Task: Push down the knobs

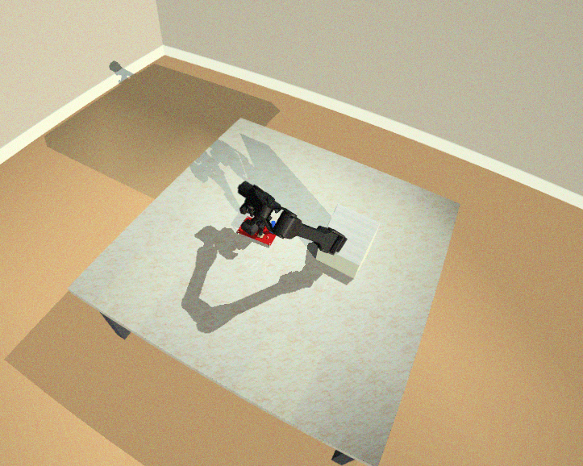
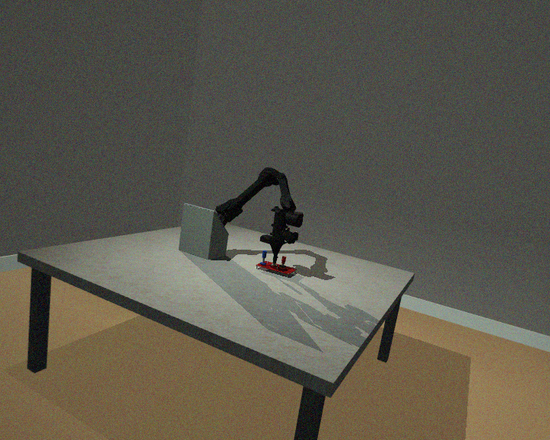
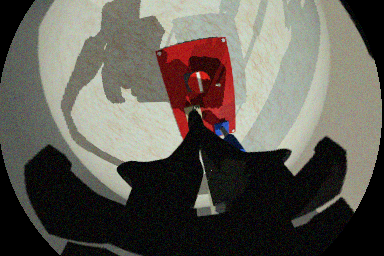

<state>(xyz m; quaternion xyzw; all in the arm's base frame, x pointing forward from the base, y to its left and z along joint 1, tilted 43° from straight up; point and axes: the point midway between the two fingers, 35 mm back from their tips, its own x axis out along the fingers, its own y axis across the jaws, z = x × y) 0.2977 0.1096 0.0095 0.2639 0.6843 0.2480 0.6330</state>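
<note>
The red knob is 50 mm ahead of my gripper tip.
</note>
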